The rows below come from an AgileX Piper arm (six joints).
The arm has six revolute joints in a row. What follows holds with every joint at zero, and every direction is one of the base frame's. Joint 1 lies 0.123 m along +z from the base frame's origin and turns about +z. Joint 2 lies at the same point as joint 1 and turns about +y. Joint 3 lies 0.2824 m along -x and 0.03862 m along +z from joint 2 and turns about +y. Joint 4 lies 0.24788 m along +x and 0.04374 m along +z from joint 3 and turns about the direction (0.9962, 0, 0.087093). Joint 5 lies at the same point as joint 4 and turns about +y. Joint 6 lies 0.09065 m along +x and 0.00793 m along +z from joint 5 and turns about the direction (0.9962, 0, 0.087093). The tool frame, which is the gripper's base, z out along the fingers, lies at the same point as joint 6; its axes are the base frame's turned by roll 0, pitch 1.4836 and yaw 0 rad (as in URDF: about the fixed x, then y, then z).
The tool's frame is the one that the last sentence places.
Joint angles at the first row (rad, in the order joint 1, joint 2, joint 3, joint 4, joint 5, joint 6):
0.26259 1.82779 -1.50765 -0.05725 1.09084 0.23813
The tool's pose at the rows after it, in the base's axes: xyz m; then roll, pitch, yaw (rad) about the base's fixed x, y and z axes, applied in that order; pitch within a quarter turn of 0, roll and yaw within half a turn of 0:
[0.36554 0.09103 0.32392 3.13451 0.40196 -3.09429]
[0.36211 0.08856 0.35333 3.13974 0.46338 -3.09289]
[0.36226 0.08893 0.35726 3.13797 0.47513 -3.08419]
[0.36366 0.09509 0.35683 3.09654 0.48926 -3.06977]
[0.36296 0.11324 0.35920 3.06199 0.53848 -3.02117]
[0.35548 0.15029 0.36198 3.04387 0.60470 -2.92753]
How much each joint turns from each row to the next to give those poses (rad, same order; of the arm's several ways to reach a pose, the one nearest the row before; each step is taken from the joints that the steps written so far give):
-0.00001 -0.07010 -0.13243 -0.02695 0.05586 -0.00494
0.00000 -0.02255 -0.07778 -0.01629 0.04119 -0.00367
0.00002 -0.00088 -0.01270 0.00370 0.00081 -0.01039
0.00451 0.00334 -0.00002 0.04563 -0.02635 -0.02647
0.03922 0.00001 -0.00002 0.03289 -0.05484 -0.02512
0.09603 0.00174 0.00004 0.00658 -0.06977 -0.00698

